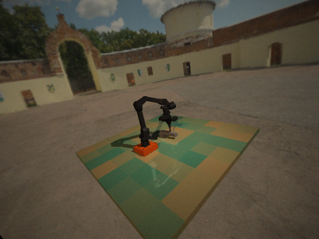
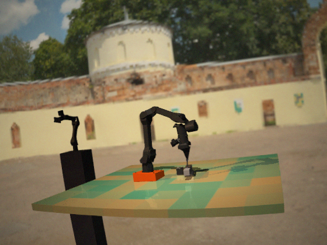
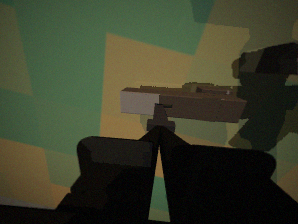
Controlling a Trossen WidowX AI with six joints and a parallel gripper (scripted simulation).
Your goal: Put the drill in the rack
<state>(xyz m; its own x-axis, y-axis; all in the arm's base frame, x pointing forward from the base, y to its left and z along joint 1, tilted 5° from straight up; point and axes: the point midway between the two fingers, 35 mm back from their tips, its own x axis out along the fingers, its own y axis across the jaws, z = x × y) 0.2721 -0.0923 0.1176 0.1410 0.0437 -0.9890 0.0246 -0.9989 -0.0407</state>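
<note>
The key is 3 cm below my gripper tip. From my gripper tip the other things lie so: drill 8 cm below, 5 cm to the left, 1 cm behind; then drill rack 20 cm to the left, 11 cm below, 9 cm behind; then drill sleeve 8 cm below, 4 cm to the left, 1 cm behind.
</note>
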